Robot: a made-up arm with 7 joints.
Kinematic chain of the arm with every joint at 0, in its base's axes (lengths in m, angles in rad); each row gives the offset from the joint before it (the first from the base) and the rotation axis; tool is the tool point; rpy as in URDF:
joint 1: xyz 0 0 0.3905 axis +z
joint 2: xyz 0 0 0 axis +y
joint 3: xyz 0 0 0.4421 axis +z
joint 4: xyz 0.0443 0 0 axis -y
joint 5: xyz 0.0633 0 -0.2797 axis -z
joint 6: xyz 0 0 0 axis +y
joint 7: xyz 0.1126 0 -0.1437 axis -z
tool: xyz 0 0 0 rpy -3.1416 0 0
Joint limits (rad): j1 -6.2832..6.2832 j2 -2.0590..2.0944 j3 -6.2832..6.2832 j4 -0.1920..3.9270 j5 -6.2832..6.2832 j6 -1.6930..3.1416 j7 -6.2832..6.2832
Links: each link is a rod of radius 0.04 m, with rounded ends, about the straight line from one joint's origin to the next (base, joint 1, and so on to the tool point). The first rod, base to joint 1, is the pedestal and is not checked.
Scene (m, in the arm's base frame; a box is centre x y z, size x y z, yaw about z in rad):
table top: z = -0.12
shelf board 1: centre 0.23 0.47 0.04 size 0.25 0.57 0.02 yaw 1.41
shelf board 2: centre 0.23 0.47 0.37 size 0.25 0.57 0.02 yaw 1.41
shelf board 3: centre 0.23 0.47 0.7 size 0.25 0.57 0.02 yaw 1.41
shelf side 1: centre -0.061 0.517 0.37 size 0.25 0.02 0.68 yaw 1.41
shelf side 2: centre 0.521 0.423 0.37 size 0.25 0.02 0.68 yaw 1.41
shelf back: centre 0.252 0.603 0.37 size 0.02 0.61 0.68 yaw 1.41
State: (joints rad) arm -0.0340 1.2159 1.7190 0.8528 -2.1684 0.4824 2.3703
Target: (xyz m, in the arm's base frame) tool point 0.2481 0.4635 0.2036
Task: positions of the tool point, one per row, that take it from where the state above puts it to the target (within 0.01 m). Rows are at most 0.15 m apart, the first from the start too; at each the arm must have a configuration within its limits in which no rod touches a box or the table.
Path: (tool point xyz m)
1: 0.1340 0.3060 0.5348
2: 0.1123 0.2002 0.5343
3: 0.1406 0.2387 0.4621
4: 0.1671 0.2510 0.3769
5: 0.1888 0.2337 0.2874
6: 0.2032 0.1868 0.2036
7: 0.2427 0.3241 0.1938
8: 0.2481 0.4635 0.2036

